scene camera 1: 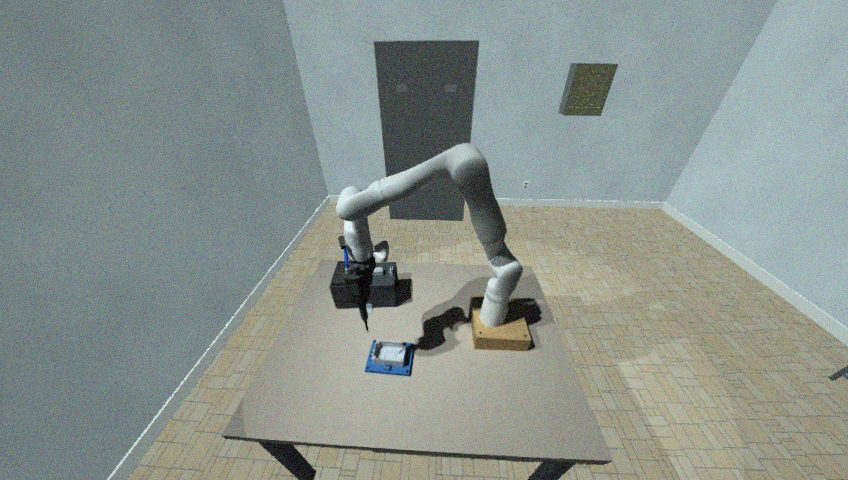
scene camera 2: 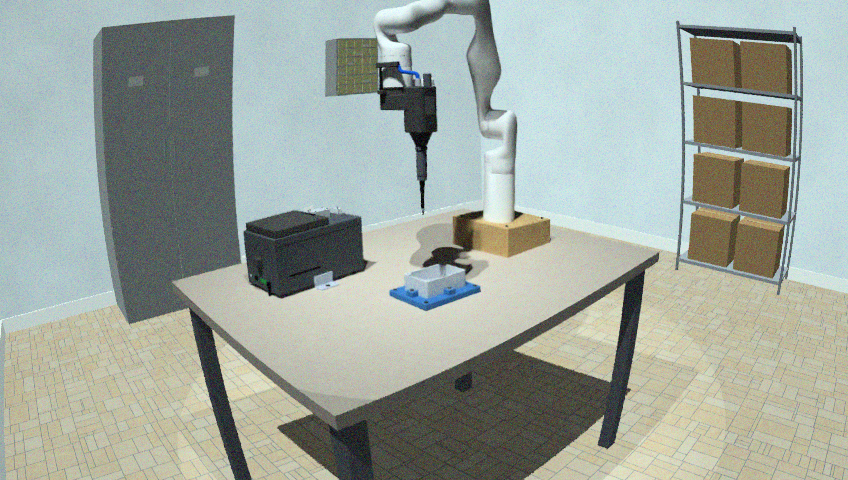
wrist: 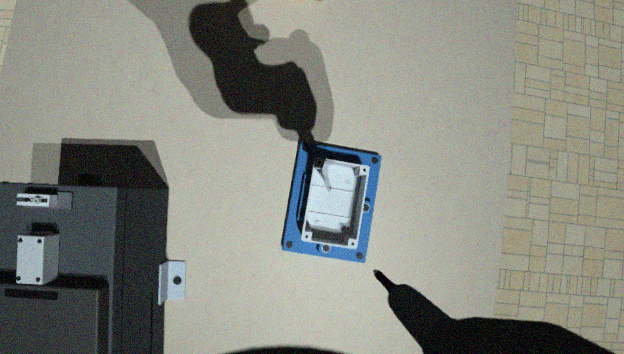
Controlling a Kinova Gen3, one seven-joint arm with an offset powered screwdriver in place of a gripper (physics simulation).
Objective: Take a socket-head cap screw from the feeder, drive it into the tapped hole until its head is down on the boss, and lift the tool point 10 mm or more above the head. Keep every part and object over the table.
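I can see a black screw feeder (scene camera 2: 341,252), and here is the black screw feeder (wrist: 91,243) again. There's also a blue fixture plate (wrist: 293,229).
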